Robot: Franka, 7 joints.
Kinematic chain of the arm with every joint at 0, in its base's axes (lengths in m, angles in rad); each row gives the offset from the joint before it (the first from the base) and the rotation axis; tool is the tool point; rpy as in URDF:
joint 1: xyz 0 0 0.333 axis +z
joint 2: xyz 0 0 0 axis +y
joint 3: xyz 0 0 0.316 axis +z
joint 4: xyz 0.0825 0 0 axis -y
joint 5: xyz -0.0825 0 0.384 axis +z
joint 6: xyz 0 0 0 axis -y
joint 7: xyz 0.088 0 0 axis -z
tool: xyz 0 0 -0.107 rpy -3.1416 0 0
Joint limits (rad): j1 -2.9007..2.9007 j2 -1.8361..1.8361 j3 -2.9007..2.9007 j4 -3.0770..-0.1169 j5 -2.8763..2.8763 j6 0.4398..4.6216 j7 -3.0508..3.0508
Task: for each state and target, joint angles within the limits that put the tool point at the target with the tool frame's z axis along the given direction. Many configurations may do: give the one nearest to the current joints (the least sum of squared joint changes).
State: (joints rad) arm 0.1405 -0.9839 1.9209 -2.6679 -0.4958 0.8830 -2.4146
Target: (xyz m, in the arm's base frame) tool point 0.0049 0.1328 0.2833 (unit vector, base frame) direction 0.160 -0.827 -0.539
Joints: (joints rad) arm 0.7562 -1.4371 1.3118 -3.0523 0.4544 1.1056 -2.4146
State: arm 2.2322 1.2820 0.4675 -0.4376 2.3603 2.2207 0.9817
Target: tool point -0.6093 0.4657 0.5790 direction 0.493 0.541 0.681
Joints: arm 2.5276 1.3203 1.0825 -0.1198 2.8763 1.5356 0.9817
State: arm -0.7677 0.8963 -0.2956 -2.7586 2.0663 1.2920 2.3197
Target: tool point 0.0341 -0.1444 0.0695 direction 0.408 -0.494 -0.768
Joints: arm -1.4317 0.3683 -0.0087 -3.0770 2.7121 2.1765 2.3197
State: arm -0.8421 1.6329 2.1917 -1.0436 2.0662 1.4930 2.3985
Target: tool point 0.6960 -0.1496 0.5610 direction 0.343 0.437 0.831
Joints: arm -1.1623 1.1795 1.5783 -1.4310 1.5737 2.0947 2.3985
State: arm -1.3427 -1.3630 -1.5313 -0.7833 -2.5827 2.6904 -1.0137
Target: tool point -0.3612 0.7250 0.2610 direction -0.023 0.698 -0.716
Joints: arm -1.7481 -1.5518 -1.6601 -1.0986 -2.1828 2.0846 -1.0137
